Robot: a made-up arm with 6 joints. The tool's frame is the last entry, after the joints. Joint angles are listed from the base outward.
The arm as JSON. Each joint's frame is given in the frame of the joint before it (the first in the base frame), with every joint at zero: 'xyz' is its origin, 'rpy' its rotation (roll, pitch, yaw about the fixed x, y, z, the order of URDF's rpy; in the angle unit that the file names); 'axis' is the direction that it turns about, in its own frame. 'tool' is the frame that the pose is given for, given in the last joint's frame.
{
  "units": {
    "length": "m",
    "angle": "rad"
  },
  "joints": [
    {
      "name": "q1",
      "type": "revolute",
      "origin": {
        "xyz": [
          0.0,
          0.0,
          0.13
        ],
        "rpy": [
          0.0,
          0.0,
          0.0
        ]
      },
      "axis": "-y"
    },
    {
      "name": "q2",
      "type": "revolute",
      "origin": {
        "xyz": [
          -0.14,
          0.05,
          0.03
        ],
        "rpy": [
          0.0,
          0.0,
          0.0
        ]
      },
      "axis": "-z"
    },
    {
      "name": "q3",
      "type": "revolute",
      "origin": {
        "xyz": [
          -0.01,
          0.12,
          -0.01
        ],
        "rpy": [
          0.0,
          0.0,
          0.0
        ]
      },
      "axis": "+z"
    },
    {
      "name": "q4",
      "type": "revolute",
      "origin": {
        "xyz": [
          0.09,
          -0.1,
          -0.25
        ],
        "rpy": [
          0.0,
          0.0,
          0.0
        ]
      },
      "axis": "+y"
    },
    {
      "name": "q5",
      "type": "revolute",
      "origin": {
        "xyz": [
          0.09,
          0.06,
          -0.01
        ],
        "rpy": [
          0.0,
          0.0,
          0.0
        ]
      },
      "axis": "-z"
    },
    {
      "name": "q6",
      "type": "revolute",
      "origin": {
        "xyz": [
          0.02,
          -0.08,
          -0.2
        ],
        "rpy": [
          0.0,
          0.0,
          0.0
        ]
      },
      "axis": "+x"
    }
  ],
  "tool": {
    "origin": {
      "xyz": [
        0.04,
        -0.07,
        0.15
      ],
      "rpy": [
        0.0,
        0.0,
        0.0
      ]
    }
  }
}
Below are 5 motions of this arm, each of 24 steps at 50 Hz.
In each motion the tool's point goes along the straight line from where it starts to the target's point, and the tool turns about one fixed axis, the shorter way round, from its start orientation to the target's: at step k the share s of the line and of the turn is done. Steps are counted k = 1, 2, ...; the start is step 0. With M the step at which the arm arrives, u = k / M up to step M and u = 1 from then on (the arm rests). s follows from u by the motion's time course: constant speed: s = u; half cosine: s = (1 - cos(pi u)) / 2; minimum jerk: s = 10 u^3 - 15 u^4 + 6 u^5.
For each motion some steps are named. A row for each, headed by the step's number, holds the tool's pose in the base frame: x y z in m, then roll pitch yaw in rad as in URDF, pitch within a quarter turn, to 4 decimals.
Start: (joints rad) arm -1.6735 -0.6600 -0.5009 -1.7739 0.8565 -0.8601
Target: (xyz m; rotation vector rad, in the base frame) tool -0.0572 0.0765 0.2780 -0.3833 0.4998 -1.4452
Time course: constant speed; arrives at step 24
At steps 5, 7, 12, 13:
5: -0.0840 0.0684 0.2356 -0.6564 0.0568 -1.0096
7: -0.0812 0.0692 0.2401 -0.6464 0.0585 -1.0631
12: -0.0741 0.0714 0.2512 -0.6218 0.0649 -1.1967
13: -0.0727 0.0718 0.2535 -0.6169 0.0665 -1.2234

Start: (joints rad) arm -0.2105 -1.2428 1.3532 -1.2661 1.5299 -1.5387
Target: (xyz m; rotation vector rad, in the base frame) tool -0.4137 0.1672 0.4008 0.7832 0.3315 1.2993
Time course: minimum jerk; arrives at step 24
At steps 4, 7, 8, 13, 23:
4: -0.4484 0.2961 0.1160 -0.0600 0.0628 1.0526
7: -0.4442 0.2805 0.1505 0.0432 0.0427 1.0925
8: -0.4421 0.2728 0.1675 0.0937 0.0313 1.1113
13: -0.4289 0.2236 0.2761 0.4110 -0.0620 1.2157
23: -0.4137 0.1673 0.4006 0.7662 -0.2021 1.2939

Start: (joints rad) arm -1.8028 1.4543 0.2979 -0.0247 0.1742 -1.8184
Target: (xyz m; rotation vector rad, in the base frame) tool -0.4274 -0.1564 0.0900 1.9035 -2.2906 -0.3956
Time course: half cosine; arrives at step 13
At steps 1, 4, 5, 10, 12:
1: -0.4194 -0.1497 0.1155 2.6679 0.2365 -1.6048
4: -0.4210 -0.1511 0.1103 2.7034 0.1985 -1.6351
5: -0.4219 -0.1518 0.1075 2.7225 0.1789 -1.6516
10: -0.4264 -0.1555 0.0933 2.8259 0.0825 -1.7421
12: -0.4273 -0.1563 0.0904 2.8476 0.0642 -1.7614

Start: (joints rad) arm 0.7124 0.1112 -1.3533 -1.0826 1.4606 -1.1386
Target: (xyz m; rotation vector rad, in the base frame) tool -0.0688 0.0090 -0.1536 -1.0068 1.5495 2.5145
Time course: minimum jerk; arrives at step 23
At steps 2, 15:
2: -0.0537 -0.0599 -0.1282 0.0736 0.6055 -2.9487
15: -0.0653 -0.0071 -0.1477 0.9508 0.5842 -2.8078

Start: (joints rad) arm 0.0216 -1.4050 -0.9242 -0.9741 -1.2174 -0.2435
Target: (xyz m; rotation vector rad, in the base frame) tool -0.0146 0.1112 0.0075 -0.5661 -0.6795 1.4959
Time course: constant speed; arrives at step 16
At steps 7, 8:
7: -0.0209 0.1364 0.0320 -1.0198 -0.1977 1.7355
8: -0.0202 0.1336 0.0293 -0.9939 -0.1837 1.7202

